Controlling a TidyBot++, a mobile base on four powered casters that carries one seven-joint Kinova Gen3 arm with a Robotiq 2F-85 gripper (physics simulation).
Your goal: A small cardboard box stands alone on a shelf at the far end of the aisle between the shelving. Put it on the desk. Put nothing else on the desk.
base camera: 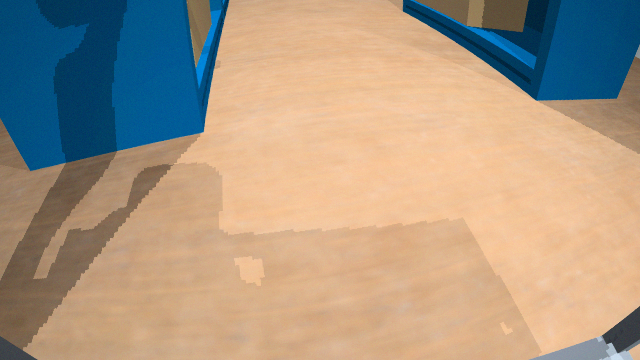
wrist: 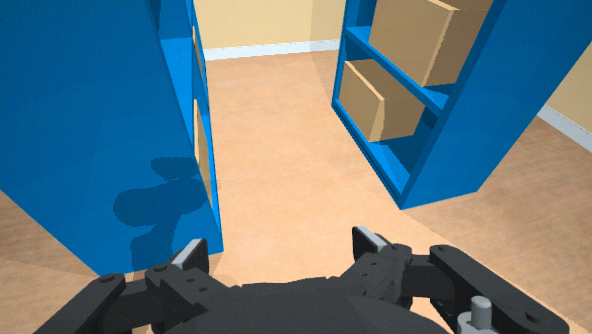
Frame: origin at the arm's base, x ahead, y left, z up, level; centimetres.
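Seen in the pictures: gripper, fingertip midpoint: point(wrist: 281, 248).
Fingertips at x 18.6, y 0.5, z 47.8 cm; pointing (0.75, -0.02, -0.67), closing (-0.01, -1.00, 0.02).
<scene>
A point is followed by its place in that frame.
My gripper point(wrist: 281, 248) {y 0.5, x 18.6, z 47.8 cm} is open and empty, above the floor at the near mouth of the aisle between two blue shelving units. The left blue shelving unit point(base camera: 150, 60) {y 28.2, x 64.0, z -22.6 cm} point(wrist: 90, 125) {y 39.3, x 62.2, z 26.7 cm} shows its closed end panel, close on the left. The right blue shelving unit point(base camera: 582, 55) {y -74.9, x 81.1, z -25.3 cm} point(wrist: 505, 115) {y -86.9, x 83.1, z 10.0 cm} stands farther off on the right, its shelves facing the aisle. I cannot make out a small box standing alone on a shelf in either view. The desk does not show in either view.
Larger cardboard boxes point(wrist: 360, 102) {y -52.1, x 136.5, z -16.9 cm} point(wrist: 410, 37) {y -56.1, x 112.3, z 26.9 cm} stand on the right unit's shelves. The edges of other boxes point(wrist: 201, 150) {y 28.0, x 96.7, z -12.1 cm} point(base camera: 200, 30) {y 27.8, x 95.5, z -26.5 cm} show in the left unit. The wood floor point(base camera: 350, 125) {y -6.5, x 64.4, z -39.7 cm} point(wrist: 270, 125) {y -1.8, x 149.1, z -39.7 cm} of the aisle runs to a beige wall point(wrist: 260, 22) {y 1.1, x 257.6, z -11.8 cm} with a white baseboard.
</scene>
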